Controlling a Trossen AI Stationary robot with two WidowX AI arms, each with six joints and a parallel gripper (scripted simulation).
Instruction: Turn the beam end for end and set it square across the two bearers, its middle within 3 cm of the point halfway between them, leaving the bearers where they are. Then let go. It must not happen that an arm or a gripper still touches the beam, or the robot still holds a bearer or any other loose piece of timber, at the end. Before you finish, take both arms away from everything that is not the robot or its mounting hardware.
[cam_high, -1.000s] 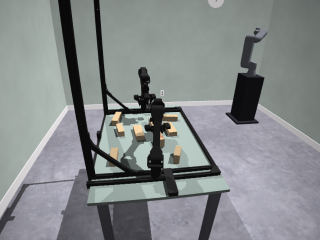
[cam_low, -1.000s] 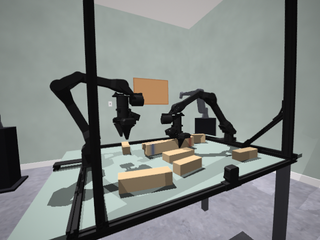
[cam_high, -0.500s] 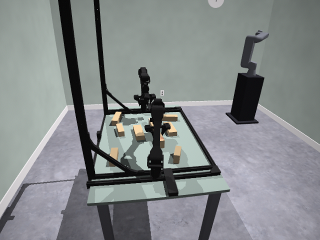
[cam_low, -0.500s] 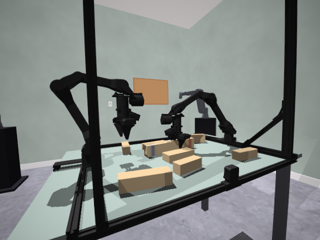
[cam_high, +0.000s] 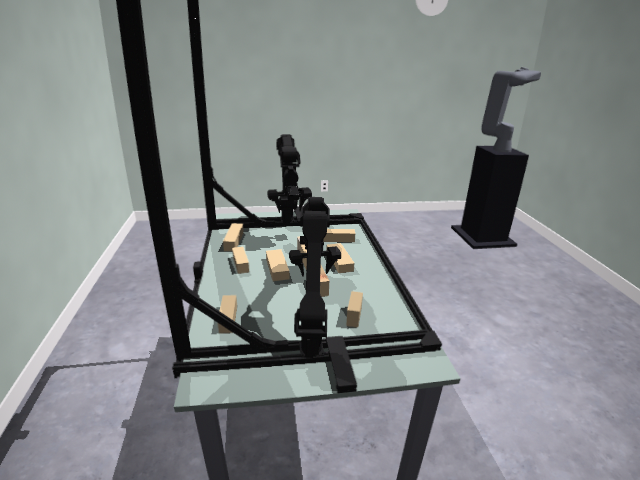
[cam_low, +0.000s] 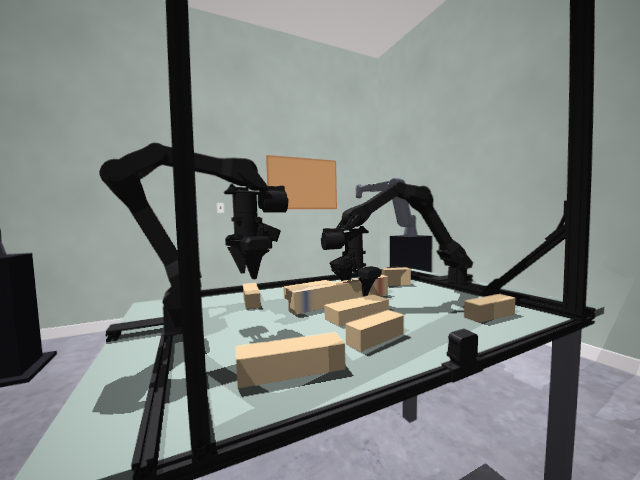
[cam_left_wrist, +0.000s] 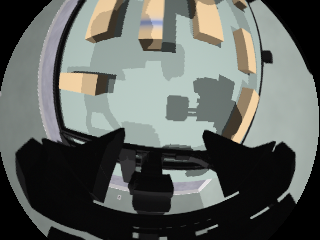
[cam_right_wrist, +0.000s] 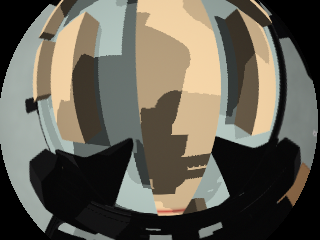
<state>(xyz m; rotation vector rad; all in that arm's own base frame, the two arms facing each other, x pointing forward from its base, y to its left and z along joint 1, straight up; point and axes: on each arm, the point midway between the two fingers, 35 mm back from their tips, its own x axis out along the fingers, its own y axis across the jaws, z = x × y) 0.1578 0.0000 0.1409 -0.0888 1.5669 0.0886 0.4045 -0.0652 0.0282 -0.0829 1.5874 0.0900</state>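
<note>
My right gripper is now 10 mm past the beam, 50 mm to the right of it and 20 mm above it.
Now: the beam 6 cm ahead of my left hand, 30 cm to the right of it and 13 cm below it.
</note>
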